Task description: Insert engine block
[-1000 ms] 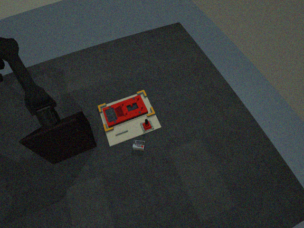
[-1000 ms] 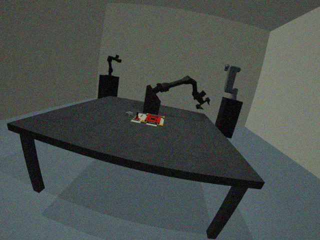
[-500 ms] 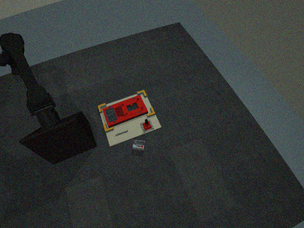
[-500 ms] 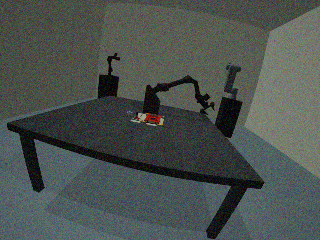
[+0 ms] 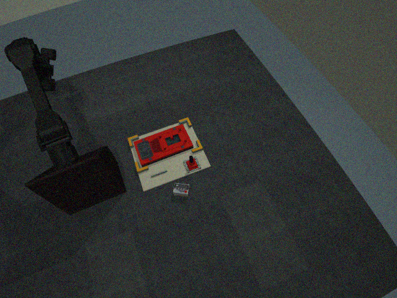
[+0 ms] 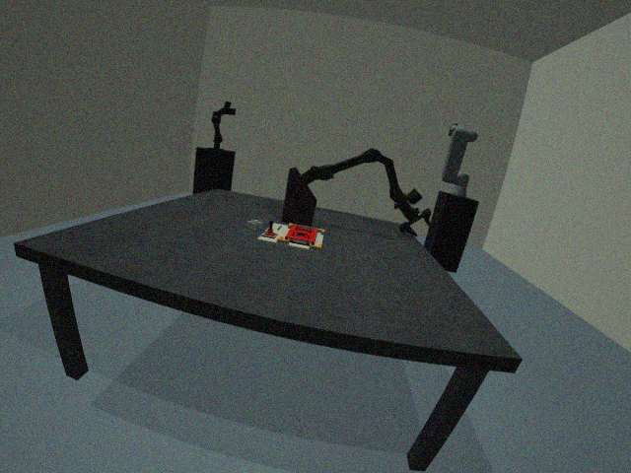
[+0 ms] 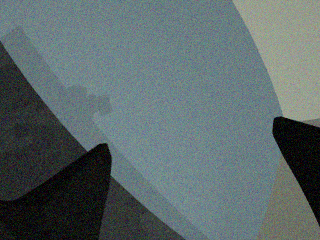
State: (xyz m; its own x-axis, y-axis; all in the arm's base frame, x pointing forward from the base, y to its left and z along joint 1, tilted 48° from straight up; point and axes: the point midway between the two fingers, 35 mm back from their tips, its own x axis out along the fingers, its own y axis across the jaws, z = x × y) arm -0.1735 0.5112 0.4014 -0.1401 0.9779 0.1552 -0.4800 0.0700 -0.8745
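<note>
The black post lies 680 mm to the right of my gripper tip, 520 mm ahead of it and 10 mm below it. From my gripper tip the other things lie so: thin grey bar (590 mm to the right, 450 mm ahead, 30 mm below); engine block (760 mm to the right, 460 mm ahead, 30 mm below).
</note>
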